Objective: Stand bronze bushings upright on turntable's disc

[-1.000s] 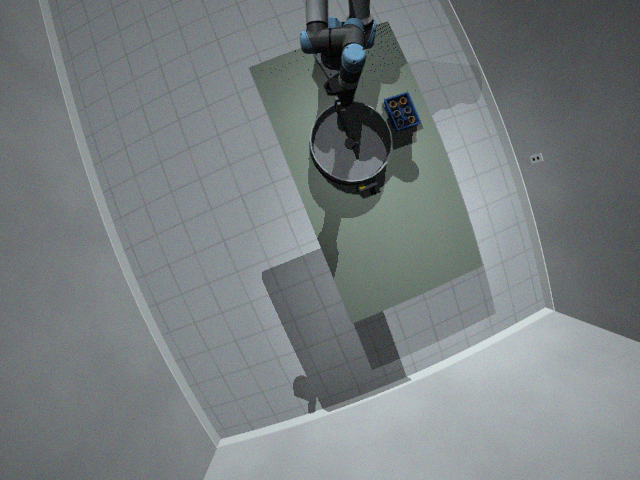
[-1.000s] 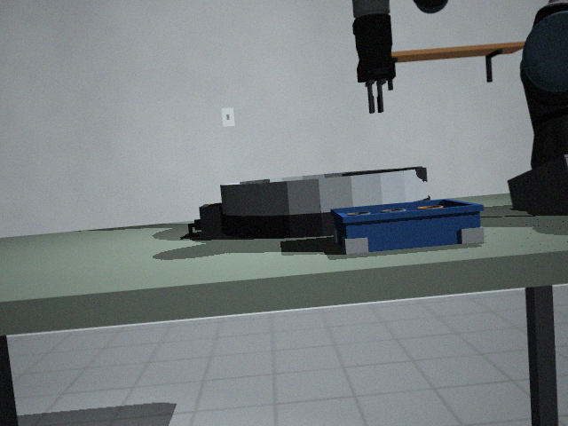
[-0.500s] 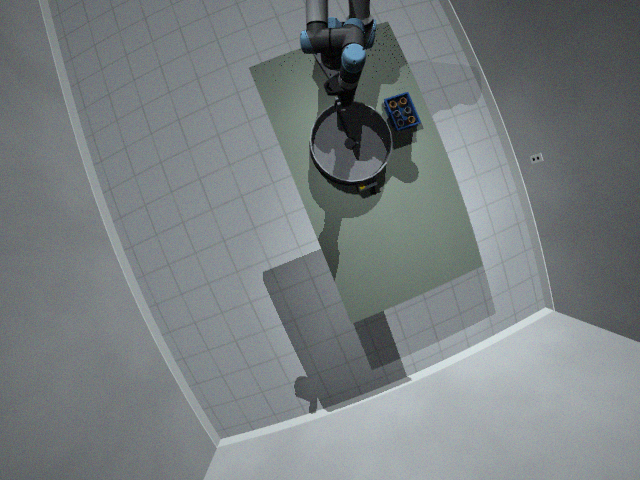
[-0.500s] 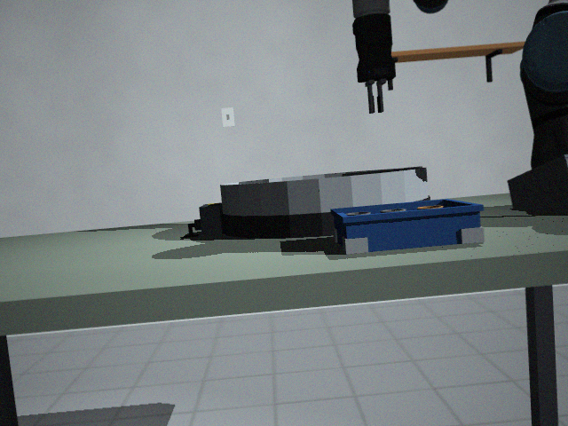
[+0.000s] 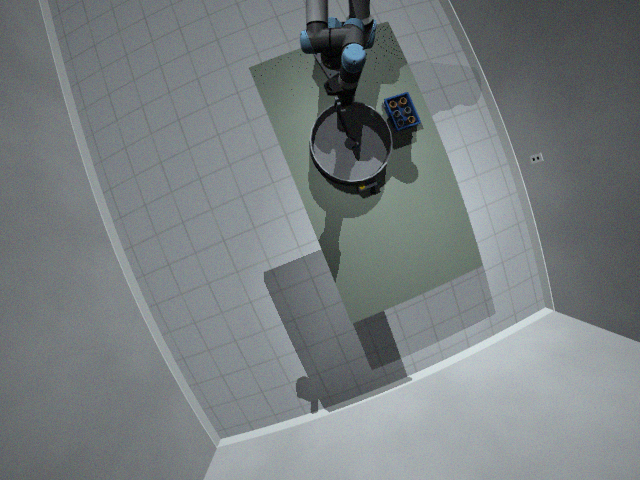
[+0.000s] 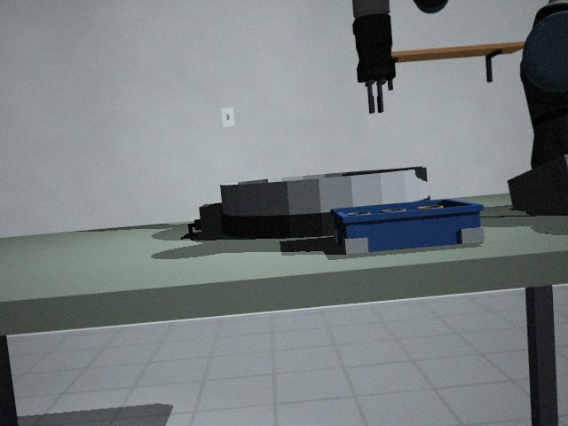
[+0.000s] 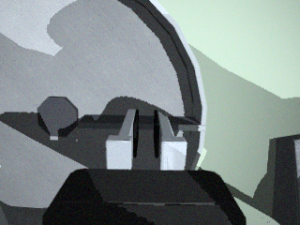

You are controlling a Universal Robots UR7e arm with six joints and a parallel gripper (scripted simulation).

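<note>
The crate lies 1 cm behind my hand, 39 cm to the left of it and 22 cm below it. Round my hand: turntable disc: 12 cm ahead, 6 cm to the left, 19 cm below.
</note>
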